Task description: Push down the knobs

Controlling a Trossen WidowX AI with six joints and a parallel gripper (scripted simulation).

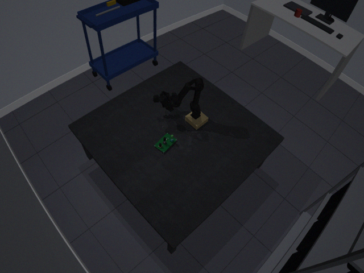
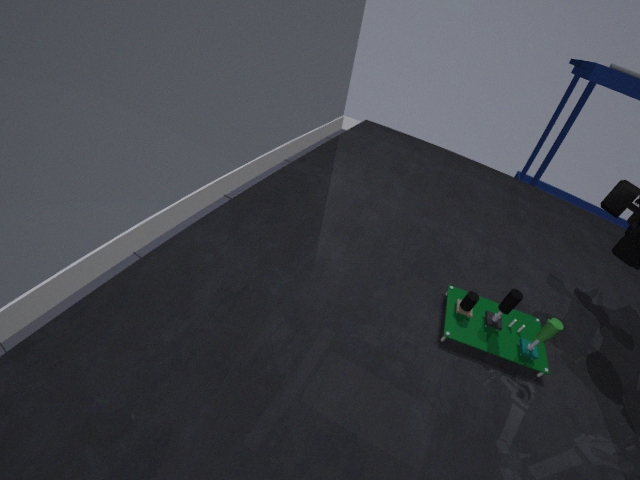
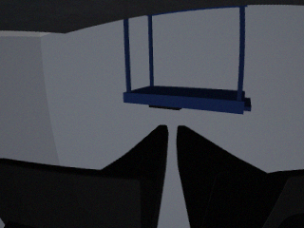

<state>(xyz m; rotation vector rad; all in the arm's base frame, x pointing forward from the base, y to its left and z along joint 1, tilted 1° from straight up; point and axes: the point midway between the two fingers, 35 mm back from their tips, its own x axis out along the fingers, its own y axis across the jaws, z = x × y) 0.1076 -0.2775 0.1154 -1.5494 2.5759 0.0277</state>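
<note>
The green knob lies 22 cm ahead of my gripper tip, 34 cm to the left of it and 9 cm below it. Round my gripper tip: black knob: 27 cm ahead, 32 cm to the left, 10 cm below.
</note>
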